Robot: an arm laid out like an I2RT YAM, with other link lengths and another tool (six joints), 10 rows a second.
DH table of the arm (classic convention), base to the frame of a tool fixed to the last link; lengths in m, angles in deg. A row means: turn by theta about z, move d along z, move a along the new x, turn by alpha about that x. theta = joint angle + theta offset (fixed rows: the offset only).
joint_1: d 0.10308; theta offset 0; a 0.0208; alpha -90
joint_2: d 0; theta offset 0; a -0.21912; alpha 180
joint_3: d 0; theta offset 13.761; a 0.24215; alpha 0
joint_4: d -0.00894; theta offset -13.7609; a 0.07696; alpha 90
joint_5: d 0.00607; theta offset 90; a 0; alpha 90
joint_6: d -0.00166; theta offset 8; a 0.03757; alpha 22.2
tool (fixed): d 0.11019; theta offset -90; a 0; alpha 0
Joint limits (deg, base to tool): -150..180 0..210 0..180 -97..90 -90..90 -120..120
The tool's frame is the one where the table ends.
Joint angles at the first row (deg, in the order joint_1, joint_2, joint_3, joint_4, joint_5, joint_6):
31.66, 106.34, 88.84, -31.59, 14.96, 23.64
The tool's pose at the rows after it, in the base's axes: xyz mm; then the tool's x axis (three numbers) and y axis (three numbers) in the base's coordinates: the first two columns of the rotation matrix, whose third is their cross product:
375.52, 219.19, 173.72, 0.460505, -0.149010, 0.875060, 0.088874, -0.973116, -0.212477
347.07, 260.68, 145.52, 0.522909, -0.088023, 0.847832, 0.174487, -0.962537, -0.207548
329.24, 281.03, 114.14, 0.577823, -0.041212, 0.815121, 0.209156, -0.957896, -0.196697
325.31, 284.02, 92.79, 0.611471, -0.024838, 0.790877, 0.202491, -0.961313, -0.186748
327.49, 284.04, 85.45, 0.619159, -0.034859, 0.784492, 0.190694, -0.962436, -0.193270
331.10, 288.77, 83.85, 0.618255, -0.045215, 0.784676, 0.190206, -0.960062, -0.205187
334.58, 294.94, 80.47, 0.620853, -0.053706, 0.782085, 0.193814, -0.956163, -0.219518
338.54, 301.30, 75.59, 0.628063, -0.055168, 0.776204, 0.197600, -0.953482, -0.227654
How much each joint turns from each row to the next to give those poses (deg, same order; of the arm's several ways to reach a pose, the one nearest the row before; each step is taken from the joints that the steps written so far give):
7.56, -1.57, -3.63, 2.14, -1.22, 1.86
6.54, 2.58, -1.55, 0.76, -0.86, 1.70
3.43, 3.30, -1.27, 0.83, -1.02, 1.53
0.55, 2.58, -0.44, 0.42, -0.68, 1.01
-0.29, 1.18, 0.09, 0.81, -0.37, 0.59
-0.02, 1.31, 1.35, 0.50, -0.35, 0.24
0.04, 1.64, 1.51, 0.61, -0.68, 0.17
0.00, 2.12, 2.08, 0.00, -0.72, 0.05

